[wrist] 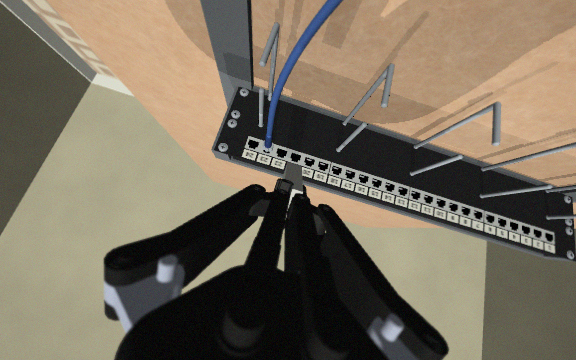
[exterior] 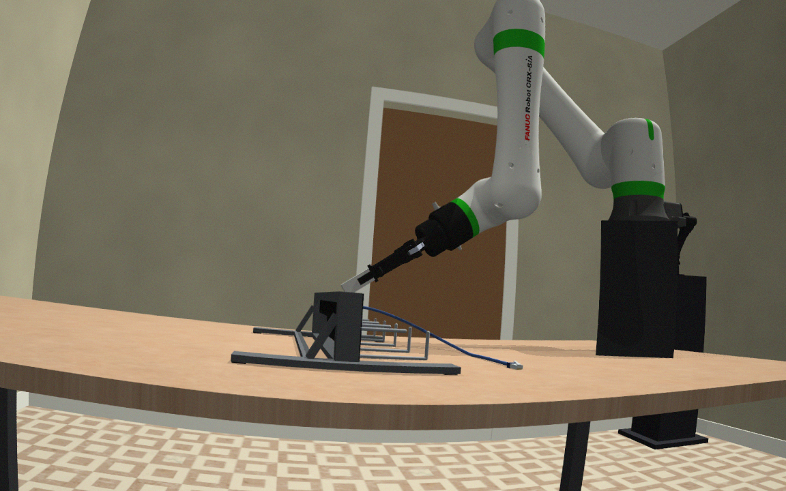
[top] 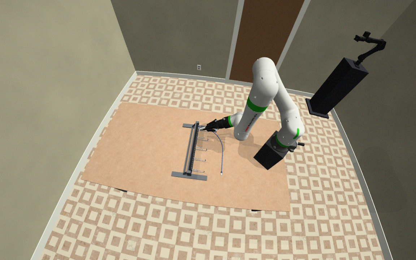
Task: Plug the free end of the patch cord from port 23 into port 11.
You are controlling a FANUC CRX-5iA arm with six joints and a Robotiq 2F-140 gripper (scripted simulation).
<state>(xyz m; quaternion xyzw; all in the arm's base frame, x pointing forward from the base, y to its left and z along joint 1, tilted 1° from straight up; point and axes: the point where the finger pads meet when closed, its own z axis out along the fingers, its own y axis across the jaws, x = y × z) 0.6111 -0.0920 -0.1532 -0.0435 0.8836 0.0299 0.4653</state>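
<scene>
Now: the plug 320 mm to the left of my hand, 230 mm behind it and 120 mm below it.
</scene>
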